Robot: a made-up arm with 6 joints.
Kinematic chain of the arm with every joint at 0, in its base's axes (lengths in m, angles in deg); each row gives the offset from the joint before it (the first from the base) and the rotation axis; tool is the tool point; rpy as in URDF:
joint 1: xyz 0 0 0.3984 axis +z
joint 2: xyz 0 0 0 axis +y
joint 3: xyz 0.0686 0 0.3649 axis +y
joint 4: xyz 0.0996 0 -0.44 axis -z
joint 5: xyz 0 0 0 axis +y
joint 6: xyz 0.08 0 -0.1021 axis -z
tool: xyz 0 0 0 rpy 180 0 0
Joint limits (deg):
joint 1: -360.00..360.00
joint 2: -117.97..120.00
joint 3: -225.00..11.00
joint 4: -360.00..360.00
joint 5: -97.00..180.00
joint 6: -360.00..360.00
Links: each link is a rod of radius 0.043 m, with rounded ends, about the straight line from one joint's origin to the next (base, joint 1, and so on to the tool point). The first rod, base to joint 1, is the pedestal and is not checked.
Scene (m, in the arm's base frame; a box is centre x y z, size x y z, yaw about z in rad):
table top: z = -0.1
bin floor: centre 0 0.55 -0.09 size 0.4 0.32 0.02 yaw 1.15
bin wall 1: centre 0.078 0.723 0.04 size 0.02 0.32 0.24 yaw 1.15
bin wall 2: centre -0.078 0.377 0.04 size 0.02 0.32 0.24 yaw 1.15
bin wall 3: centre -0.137 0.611 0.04 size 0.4 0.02 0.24 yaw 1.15
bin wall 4: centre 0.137 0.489 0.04 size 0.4 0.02 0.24 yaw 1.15
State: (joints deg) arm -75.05 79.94 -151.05 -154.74 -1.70 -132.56
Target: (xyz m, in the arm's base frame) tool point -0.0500 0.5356 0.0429
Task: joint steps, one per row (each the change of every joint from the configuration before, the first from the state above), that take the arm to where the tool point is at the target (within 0.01 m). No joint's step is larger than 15 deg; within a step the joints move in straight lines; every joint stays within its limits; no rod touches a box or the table.
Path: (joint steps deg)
1: 14.73 -3.74 6.99 1.05 -4.65 0.00
2: 14.74 -3.74 6.98 1.05 -4.65 0.00
3: 14.73 -3.74 6.99 1.04 -4.64 0.00
4: 14.74 -3.74 6.99 1.05 -4.65 0.00
5: 14.73 -3.74 6.98 1.05 -4.65 0.00
6: 14.74 -3.74 6.99 1.05 -4.65 0.00
7: 14.73 -3.74 6.99 1.04 -4.65 0.00
8: 14.74 -3.73 6.98 1.05 -4.65 0.00
9: 14.73 -3.74 6.99 1.05 -4.64 0.00
10: 14.74 -3.74 6.98 1.05 -4.65 0.00
11: 14.73 -3.74 6.99 1.04 -4.65 0.00
12: -0.21 13.88 -6.58 1.74 6.99 0.00
13: -0.22 13.88 -6.59 1.74 6.99 0.00

